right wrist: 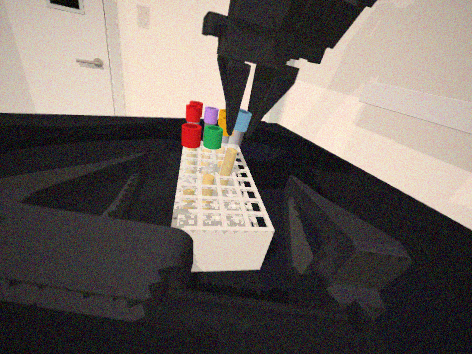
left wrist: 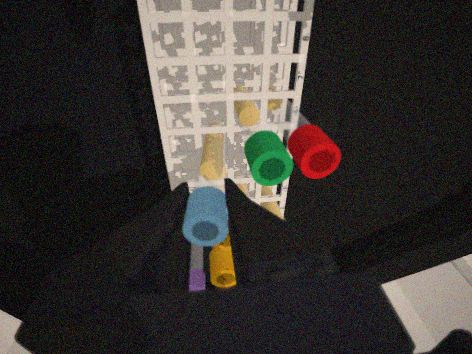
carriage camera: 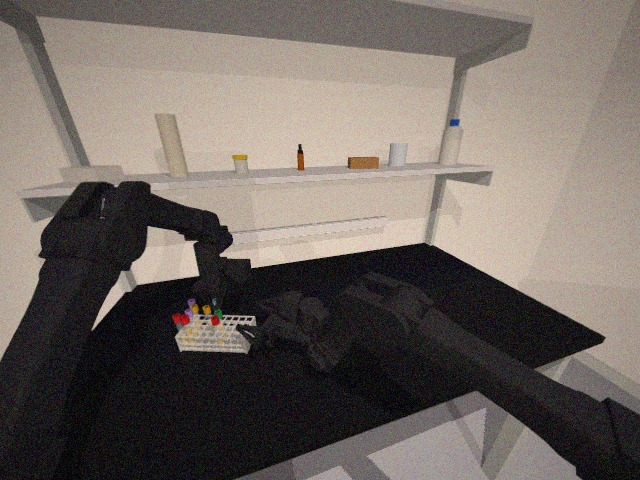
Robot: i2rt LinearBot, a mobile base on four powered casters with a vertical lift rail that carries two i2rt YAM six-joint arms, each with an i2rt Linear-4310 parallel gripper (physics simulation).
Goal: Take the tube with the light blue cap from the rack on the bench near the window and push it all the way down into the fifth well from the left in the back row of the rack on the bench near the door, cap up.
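Places are measured from the left arm's base along level axes (x back, y left, z down), in millimetres.
Pixels of known places: left gripper, between the fingertips: [right wrist: 237, 135] [left wrist: 207, 190] [carriage camera: 217, 307]; right gripper, between the fingertips: [right wrist: 218, 171] [carriage camera: 246, 314].
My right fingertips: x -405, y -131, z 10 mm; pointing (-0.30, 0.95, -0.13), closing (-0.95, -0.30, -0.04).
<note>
Ahead of a thing's pixels: the offset from my right fingertips to its top centre. "spot": to the spot under its first point. Level surfaces: height alone.
The tube with the light blue cap @[dx -37, dy +99, dz -21 mm] [carriage camera: 214, 301] [left wrist: 205, 215] [right wrist: 243, 120] is cap up between the fingers of my left gripper [left wrist: 207, 190] [right wrist: 237, 135], at the far end of the white rack @[dx -24, dy +101, dz +59 mm] [carriage camera: 214, 351] [left wrist: 160, 115] [right wrist: 230, 250] in the right wrist view. My left gripper is shut on it. The tube's lower end is hidden, so I cannot tell how deep it sits. My right gripper [carriage camera: 247, 331] [right wrist: 218, 171] is open at the right end of the rack in the carriage view. The rack shows between its fingers in the right wrist view.
A green cap @[dx -10, dy +81, dz -3 mm] [left wrist: 268, 158] [right wrist: 213, 137] and a red cap @[dx +11, dy +82, dz -3 mm] [left wrist: 314, 151] [right wrist: 191, 135] stand close to the held tube. Orange @[dx -40, dy +164, dz -3 mm] [left wrist: 222, 267], purple @[dx -64, dy +183, dz -3 mm] [left wrist: 197, 280] and other red caps @[spot: dx +4, dy +157, dz +4 mm] [right wrist: 194, 113] are clustered there. A shelf @[dz -340 mm] [carriage camera: 310, 175] runs above the bench. A door [right wrist: 60, 90] shows behind.
</note>
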